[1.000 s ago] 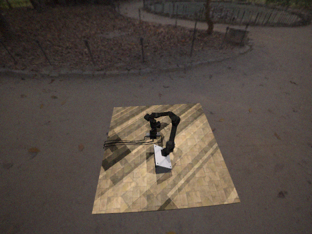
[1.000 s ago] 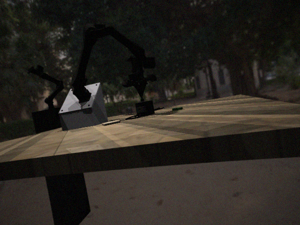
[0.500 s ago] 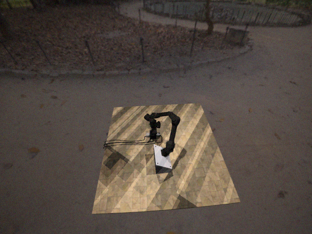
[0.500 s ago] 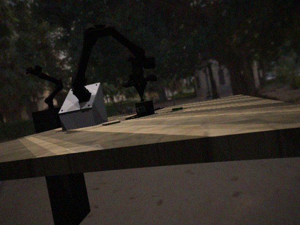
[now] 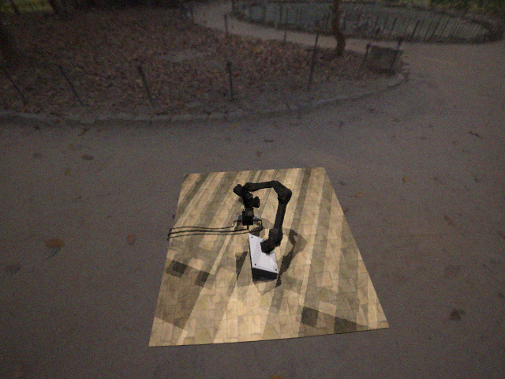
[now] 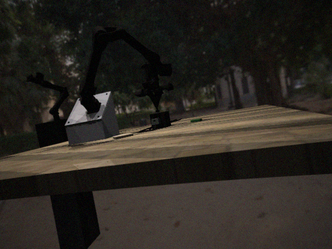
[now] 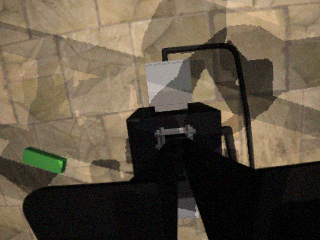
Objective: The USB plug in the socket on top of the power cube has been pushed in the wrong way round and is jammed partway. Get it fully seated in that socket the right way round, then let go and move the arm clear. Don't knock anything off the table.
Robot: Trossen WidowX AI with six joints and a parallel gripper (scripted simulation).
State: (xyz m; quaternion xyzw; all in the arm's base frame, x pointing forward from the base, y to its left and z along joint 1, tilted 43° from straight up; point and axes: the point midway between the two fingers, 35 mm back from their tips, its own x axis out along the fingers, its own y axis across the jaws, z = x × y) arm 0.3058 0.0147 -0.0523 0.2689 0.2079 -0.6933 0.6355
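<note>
The USB plug is 2 cm below my gripper tip. Round my gripper tip: green piece 18 cm ahead, 10 cm below, 2 cm to the left.
</note>
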